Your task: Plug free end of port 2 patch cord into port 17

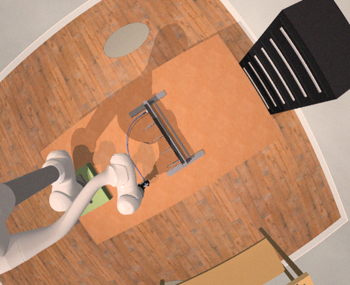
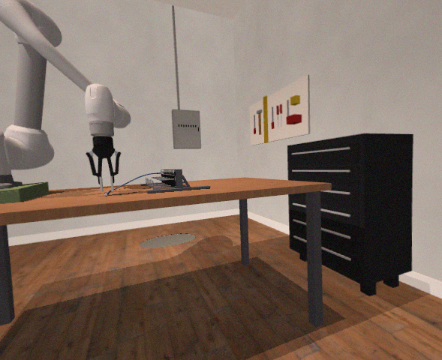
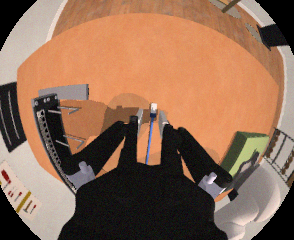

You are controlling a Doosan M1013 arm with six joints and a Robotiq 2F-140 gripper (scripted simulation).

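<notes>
The pale plug is 1 cm behind my hand, 1 cm to the right of it and 4 cm below it.
</notes>
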